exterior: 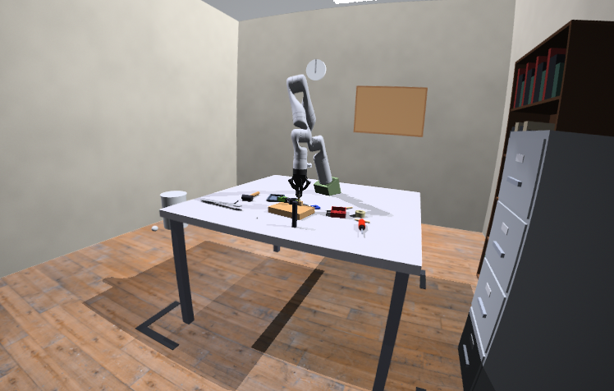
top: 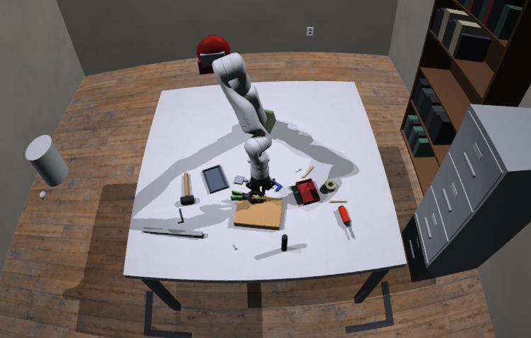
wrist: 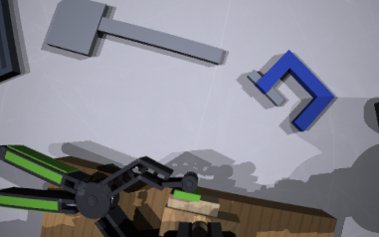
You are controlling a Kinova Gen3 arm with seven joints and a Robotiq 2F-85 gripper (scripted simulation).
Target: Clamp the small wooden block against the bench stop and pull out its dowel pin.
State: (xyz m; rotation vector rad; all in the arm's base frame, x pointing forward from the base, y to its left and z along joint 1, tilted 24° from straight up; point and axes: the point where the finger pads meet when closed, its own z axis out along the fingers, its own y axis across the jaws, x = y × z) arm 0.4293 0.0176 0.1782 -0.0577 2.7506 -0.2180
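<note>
The round dowel pin lies 2 cm below my hand. Round my hand: grey t-shaped tool (13 cm behind, 9 cm below, 7 cm to the right); then wooden bench board (7 cm below, 5 cm ahead, 2 cm to the right); then wooden block (5 cm below).
</note>
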